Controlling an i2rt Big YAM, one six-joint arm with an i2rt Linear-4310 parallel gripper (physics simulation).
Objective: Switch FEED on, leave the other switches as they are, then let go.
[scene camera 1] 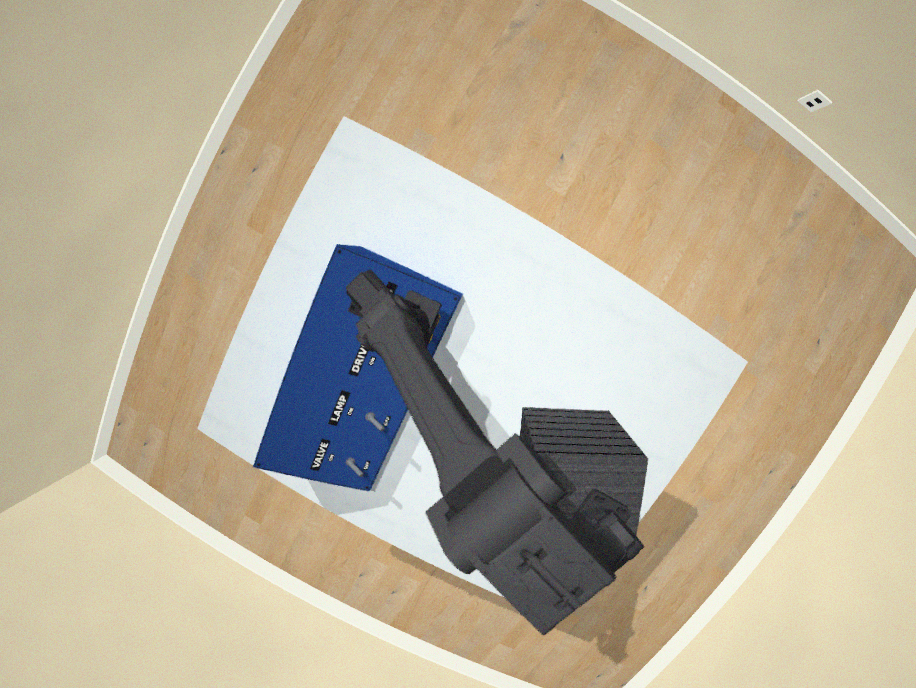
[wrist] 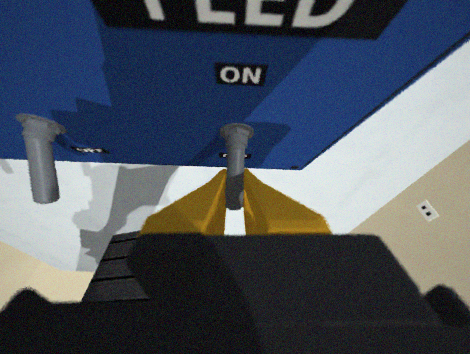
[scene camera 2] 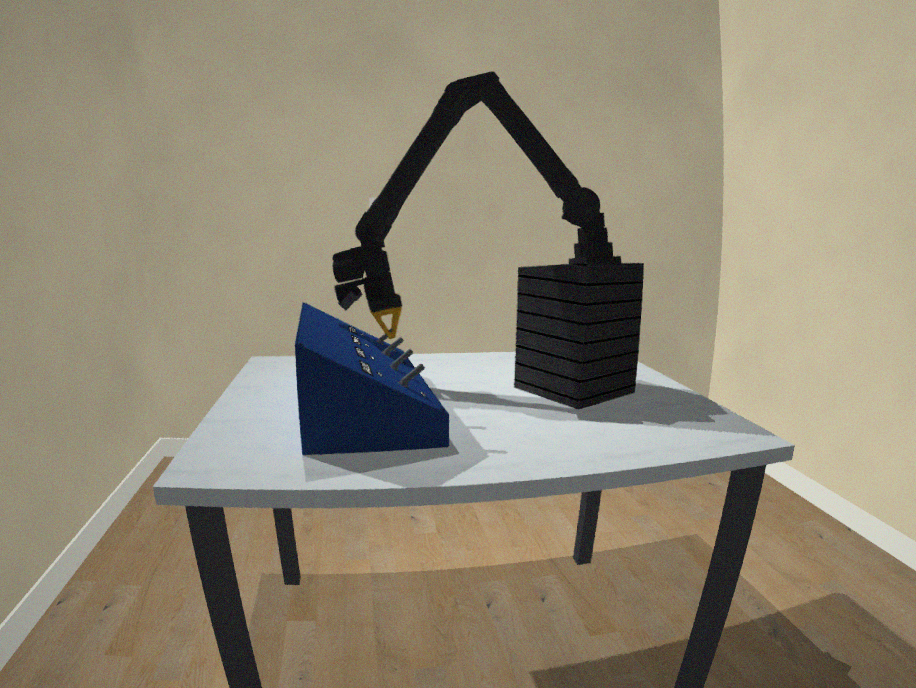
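Seen in the pictures: gripper, fingertip midpoint: (scene camera 1: pixel 428 321) (wrist: pixel 234 176) (scene camera 2: pixel 391 338); arm's base, link origin: (scene camera 1: pixel 593 524) (scene camera 2: pixel 594 264).
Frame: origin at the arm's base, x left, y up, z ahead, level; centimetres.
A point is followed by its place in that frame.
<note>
The blue switch box (scene camera 1: pixel 303 385) {y -12.6, x 8.6, z 59.2 cm} (scene camera 2: pixel 362 418) {y -23.3, x 29.7, z 51.1 cm} (wrist: pixel 165 75) {y -18.0, x -10.5, z 50.4 cm} has a sloped face with labels. The grey FEED lever (wrist: pixel 236 150) {y -18.5, x -13.8, z 46.5 cm} leans to its OFF side, over the small OFF label and away from ON. My gripper (scene camera 2: pixel 390 335) {y -18.9, x -14.0, z 43.9 cm} (wrist: pixel 234 176) {y -18.9, x -14.0, z 43.9 cm} is shut on the FEED lever, with a yellow fingertip close on each side of its outer part. In scene camera 1 the arm hides FEED and the fingertips. The DRIVE lever (wrist: pixel 42 167) {y -17.8, x -2.3, z 44.3 cm}, the LAMP lever (scene camera 1: pixel 375 421) {y -17.8, x 9.6, z 43.3 cm} (scene camera 2: pixel 402 359) {y -18.2, x 10.6, z 43.1 cm} and the VALVE lever (scene camera 1: pixel 355 466) {y -18.1, x 21.5, z 42.4 cm} (scene camera 2: pixel 412 373) {y -17.9, x 22.5, z 42.2 cm} also lean to OFF.
The DRIVE lever stands beside my left finger in the wrist view. The box sits on a white table (scene camera 1: pixel 547 288) {y -29.4, x -31.6, z 25.5 cm} (scene camera 2: pixel 592 448) {y -29.5, x 33.2, z 12.4 cm}. The arm's dark ribbed pedestal (scene camera 1: pixel 592 444) {y -7.8, x -11.2, z 6.1 cm} (scene camera 2: pixel 577 333) {y -13.6, x 10.6, z 7.7 cm} stands to the right of the box in scene camera 2.
</note>
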